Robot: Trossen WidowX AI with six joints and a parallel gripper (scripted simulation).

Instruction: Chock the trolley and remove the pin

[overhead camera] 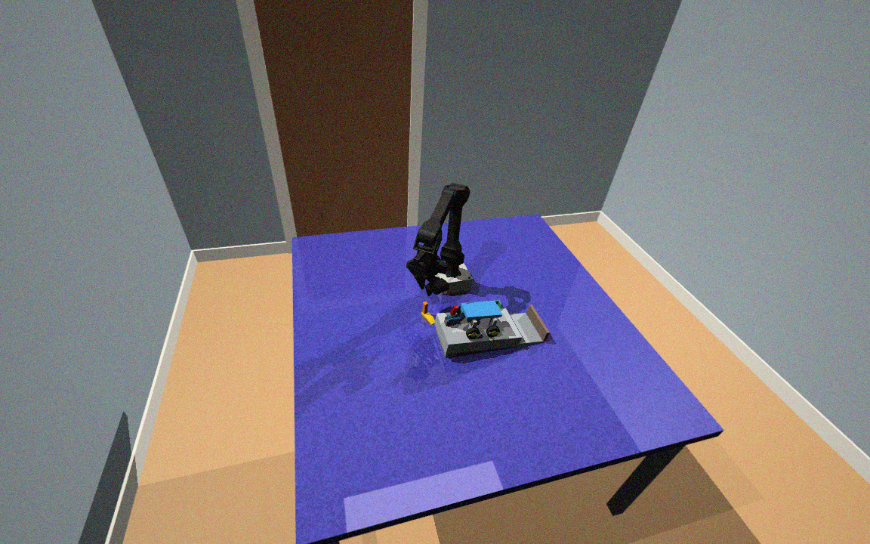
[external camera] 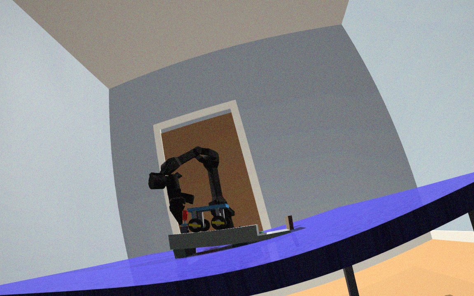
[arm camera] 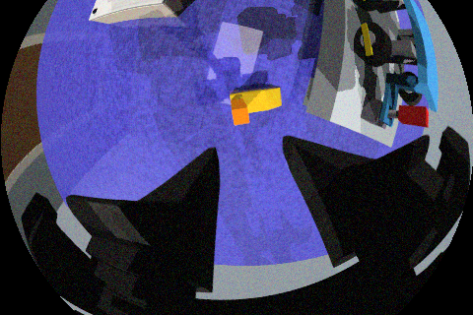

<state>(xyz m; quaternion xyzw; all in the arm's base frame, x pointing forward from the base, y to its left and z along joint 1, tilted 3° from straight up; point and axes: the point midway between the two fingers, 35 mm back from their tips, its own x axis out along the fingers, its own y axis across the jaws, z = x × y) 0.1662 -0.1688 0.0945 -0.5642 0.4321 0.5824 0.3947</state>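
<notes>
Now: the yellow chock 2 cm ahead of my gripper tip, 1 cm to the left of it and 10 cm below it. From my gripper tip the other things lie so: brown end stop 18 cm ahead, 40 cm to the left, 9 cm below; red-headed stop pin 14 cm ahead, 5 cm to the left; trolley 16 cm ahead, 15 cm to the left, 1 cm below.
</notes>
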